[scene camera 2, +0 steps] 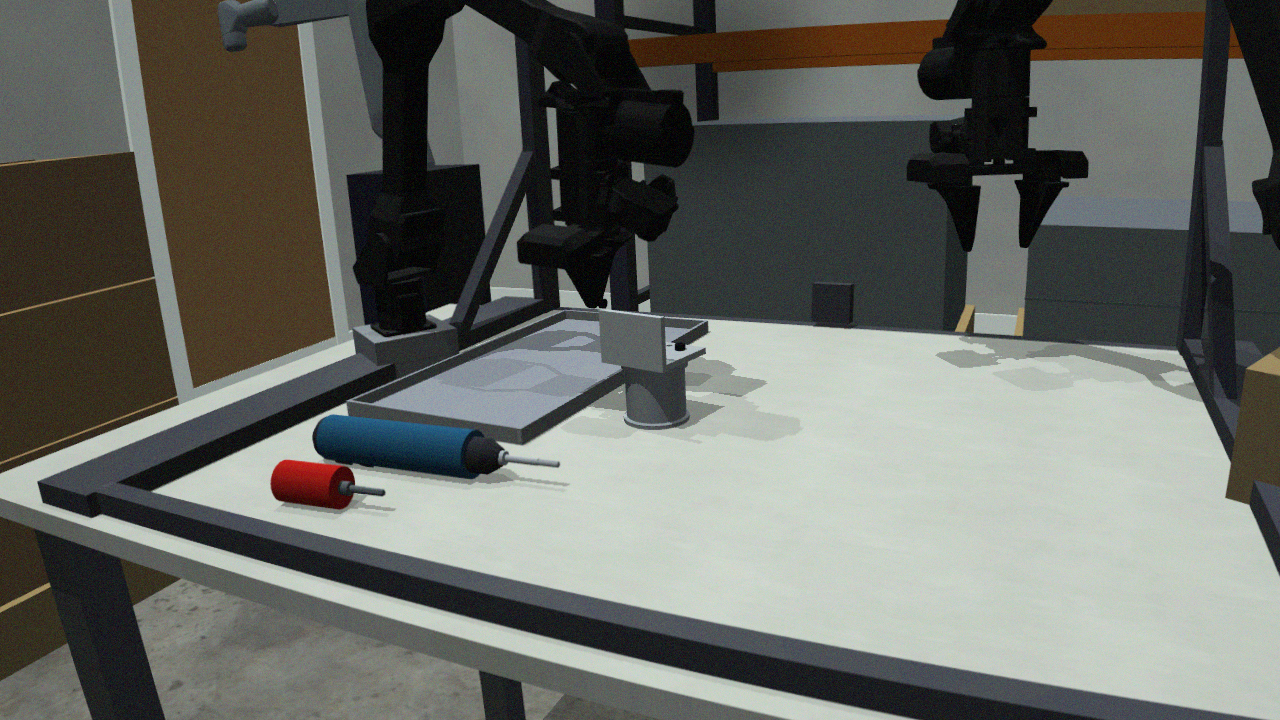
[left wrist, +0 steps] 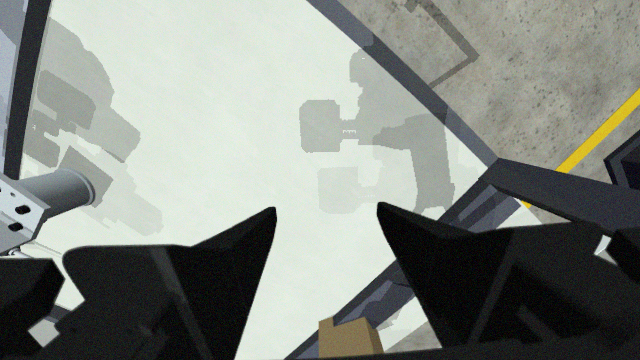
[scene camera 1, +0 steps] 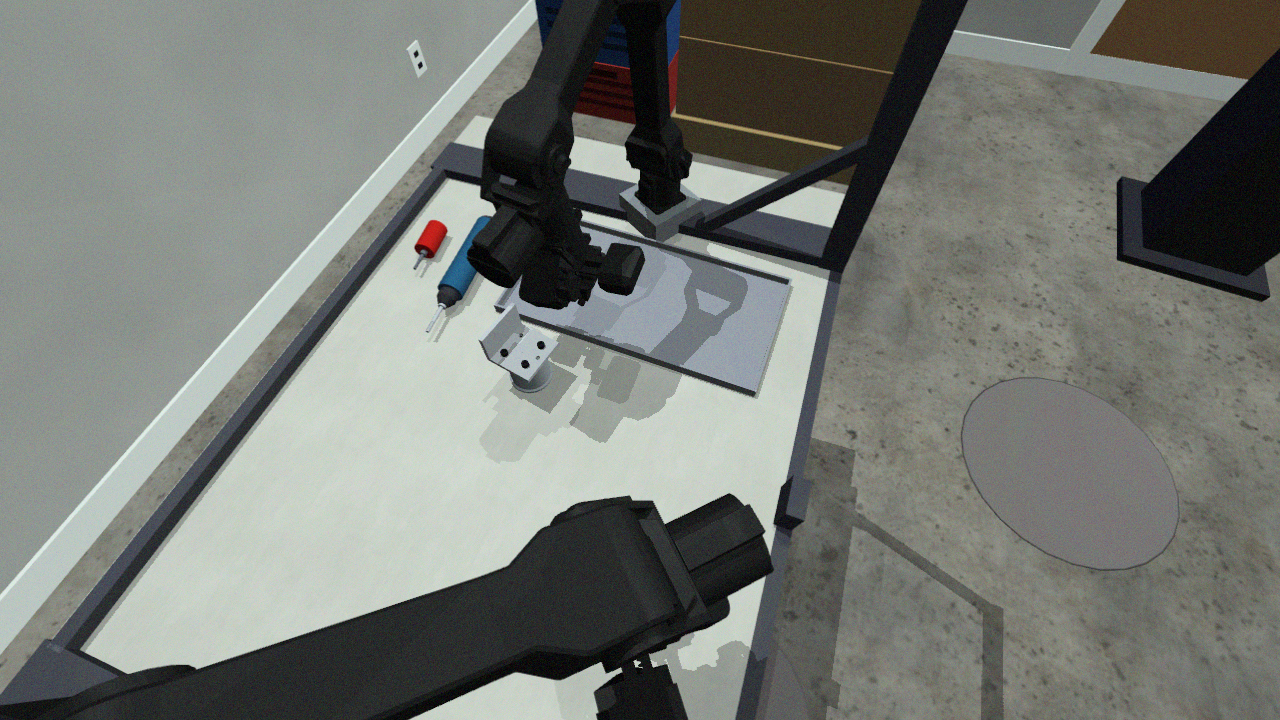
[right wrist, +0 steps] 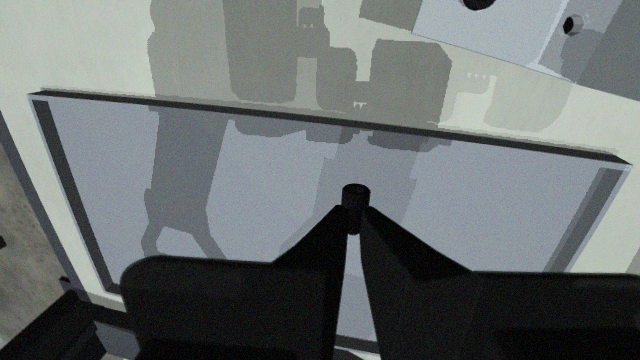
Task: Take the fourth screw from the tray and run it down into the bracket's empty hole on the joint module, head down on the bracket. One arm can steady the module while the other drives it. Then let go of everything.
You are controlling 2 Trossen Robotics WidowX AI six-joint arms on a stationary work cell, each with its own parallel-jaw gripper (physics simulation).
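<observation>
The grey joint module stands upright with its bracket on top. Three black screw heads sit in the bracket in scene camera 1. An empty hole shows beside the upright flange. My right gripper is shut on a black screw, clear of the bracket; its fingertips are hidden in scene camera 1. The grey tray shows no loose screw. My left gripper is open and empty, high above the table, away from the module.
A blue driver and a shorter red driver lie on the table beside the tray. A dark frame borders the table. The left arm spans the lower part of scene camera 1.
</observation>
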